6 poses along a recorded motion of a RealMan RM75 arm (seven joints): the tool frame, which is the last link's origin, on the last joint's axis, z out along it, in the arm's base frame.
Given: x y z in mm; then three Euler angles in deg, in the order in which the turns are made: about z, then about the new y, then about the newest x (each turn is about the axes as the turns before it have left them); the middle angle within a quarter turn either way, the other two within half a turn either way.
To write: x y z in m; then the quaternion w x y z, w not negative. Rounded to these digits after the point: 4 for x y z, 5 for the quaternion.
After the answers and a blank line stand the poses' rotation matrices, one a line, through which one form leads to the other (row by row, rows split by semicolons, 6 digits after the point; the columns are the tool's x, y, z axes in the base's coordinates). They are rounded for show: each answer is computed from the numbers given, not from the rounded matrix.
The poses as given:
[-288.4 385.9 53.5 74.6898 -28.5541 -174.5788]
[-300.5 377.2 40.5 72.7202 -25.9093 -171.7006]
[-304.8 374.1 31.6 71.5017 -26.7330 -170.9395]
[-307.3 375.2 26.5 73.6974 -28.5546 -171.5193]
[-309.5 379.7 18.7 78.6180 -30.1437 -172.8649]
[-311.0 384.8 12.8 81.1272 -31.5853 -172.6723]
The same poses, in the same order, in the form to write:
[-0.2884 0.3859 0.0535 0.18586 -0.76251 -0.59649 -0.16803]
[-0.3005 0.3772 0.0405 0.18935 -0.77314 -0.58932 -0.13825]
[-0.3048 0.3741 0.0316 0.19701 -0.77645 -0.58148 -0.14213]
[-0.3073 0.3752 0.0265 0.20483 -0.76245 -0.59418 -0.15383]
[-0.3095 0.3797 0.0187 0.21090 -0.73543 -0.62304 -0.16274]
[-0.3110 0.3848 0.0128 0.22333 -0.71821 -0.63768 -0.16634]

0.231928 0.972120 0.034522; 0.847193 -0.219308 0.483909; 0.477988 -0.082985 -0.874437
0.267182 0.963600 -0.009400; 0.858889 -0.233703 0.455733; 0.436948 -0.129837 -0.890067
0.283364 0.958976 -0.008400; 0.846968 -0.246139 0.471233; 0.449833 -0.140645 -0.881969
0.246565 0.969086 -0.008835; 0.843045 -0.209982 0.495159; 0.477996 -0.129538 -0.868758
0.170662 0.985051 -0.023431; 0.847761 -0.134674 0.512995; 0.502170 -0.107412 -0.858072
0.131392 0.990268 -0.045891; 0.841667 -0.086978 0.532946; 0.523767 -0.108650 -0.844904

